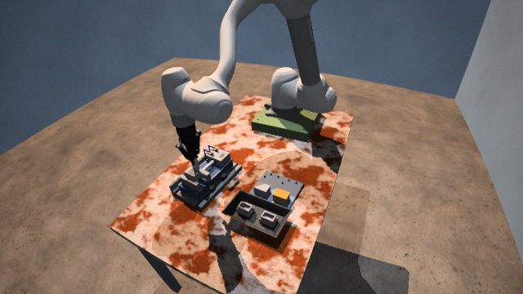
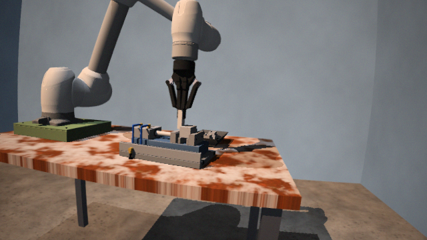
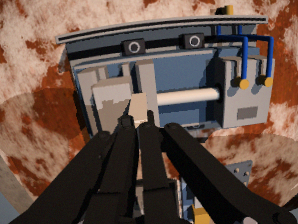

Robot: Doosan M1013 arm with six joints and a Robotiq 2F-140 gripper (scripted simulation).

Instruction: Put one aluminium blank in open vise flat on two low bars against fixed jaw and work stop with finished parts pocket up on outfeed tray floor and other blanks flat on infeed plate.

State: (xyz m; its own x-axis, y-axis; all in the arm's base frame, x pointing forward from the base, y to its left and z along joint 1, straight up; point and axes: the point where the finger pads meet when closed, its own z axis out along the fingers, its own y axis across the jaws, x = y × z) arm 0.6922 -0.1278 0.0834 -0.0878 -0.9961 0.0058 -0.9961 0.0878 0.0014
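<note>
My gripper is now 60 mm past the piston rod, 10 mm to the right of it and 60 mm above it. Also, from my hand: infeed plate 120 mm behind, 320 mm to the left, 130 mm below; then vise 40 mm behind, 10 mm to the left, 100 mm below; then aluminium blank 80 mm behind, 270 mm to the left, 110 mm below.
</note>
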